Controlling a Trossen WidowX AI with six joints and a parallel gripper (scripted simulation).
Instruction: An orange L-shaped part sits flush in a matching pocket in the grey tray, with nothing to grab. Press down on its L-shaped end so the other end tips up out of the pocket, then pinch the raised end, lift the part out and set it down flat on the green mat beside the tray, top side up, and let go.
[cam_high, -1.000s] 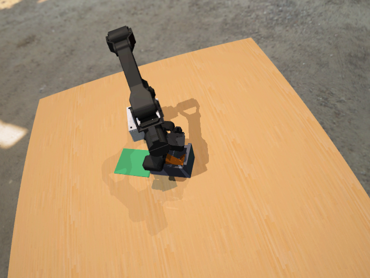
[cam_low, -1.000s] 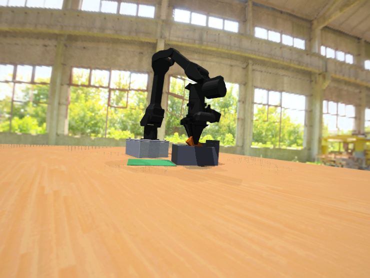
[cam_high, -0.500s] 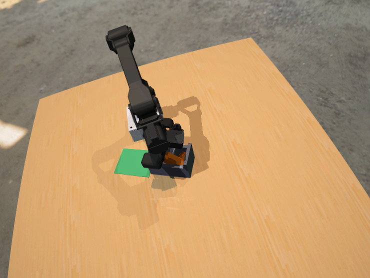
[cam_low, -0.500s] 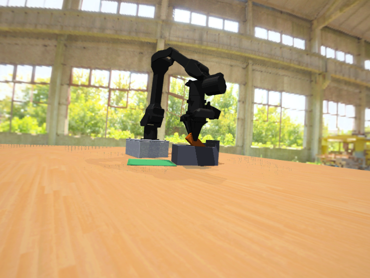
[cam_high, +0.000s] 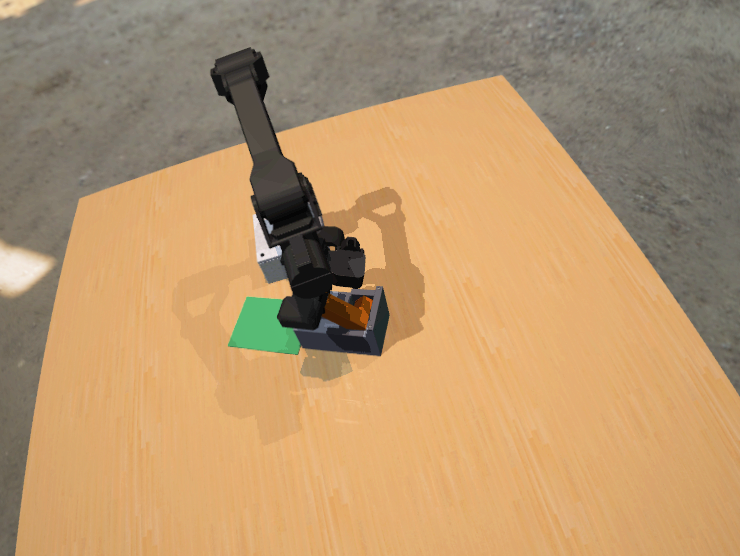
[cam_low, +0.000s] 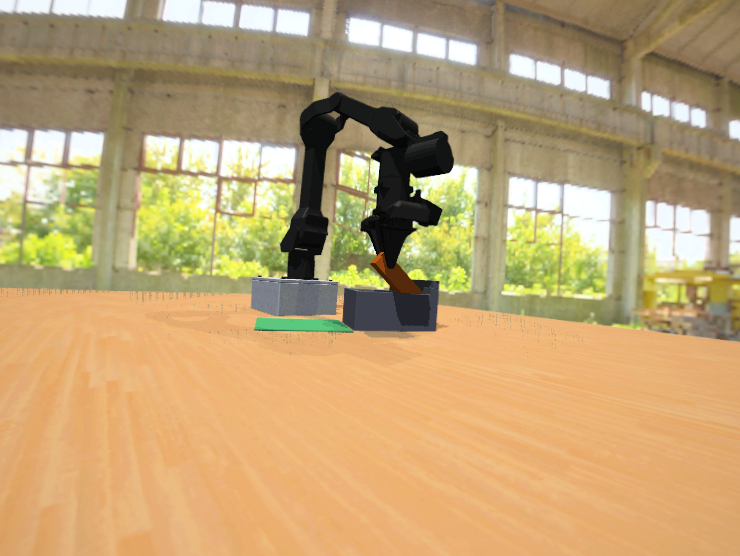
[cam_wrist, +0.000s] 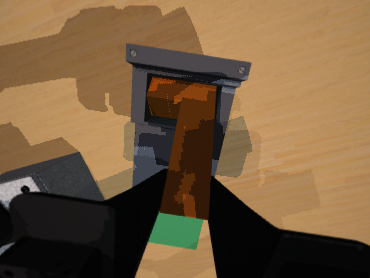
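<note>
The green mat lies 120 mm below my gripper tip, 110 mm to the right of it and 80 mm behind it. From my gripper tip the other things lie so: orange L-shaped part (40 mm to the left, 30 mm below).
</note>
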